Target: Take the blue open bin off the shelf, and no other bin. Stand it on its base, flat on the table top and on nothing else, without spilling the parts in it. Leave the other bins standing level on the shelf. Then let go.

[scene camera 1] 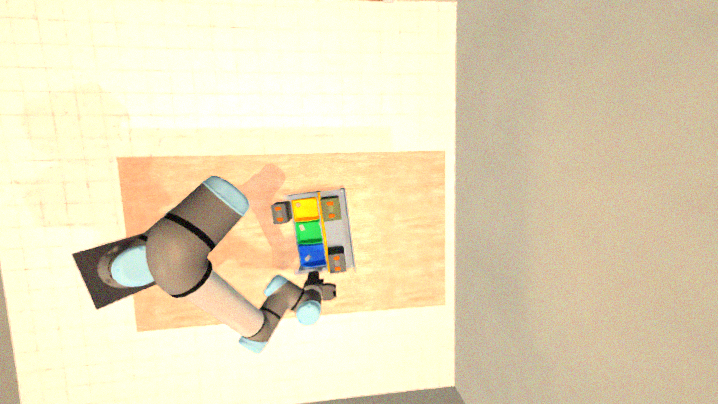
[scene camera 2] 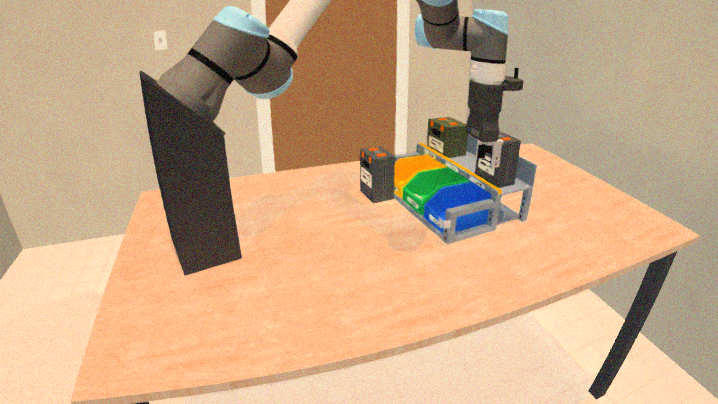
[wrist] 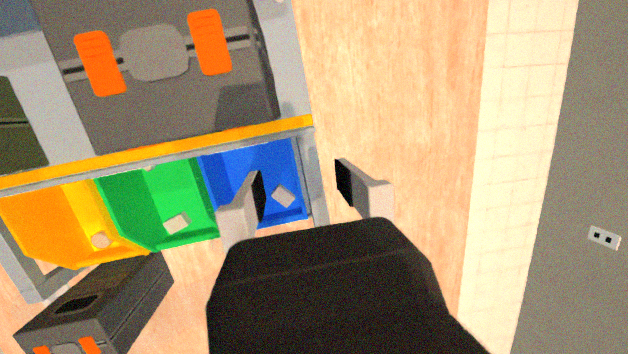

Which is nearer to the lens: the blue open bin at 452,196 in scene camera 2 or the yellow bin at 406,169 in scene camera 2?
The blue open bin.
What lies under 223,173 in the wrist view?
A blue open bin.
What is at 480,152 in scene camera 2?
My gripper.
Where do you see a green bin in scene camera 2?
At 426,184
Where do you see a green bin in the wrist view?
138,201
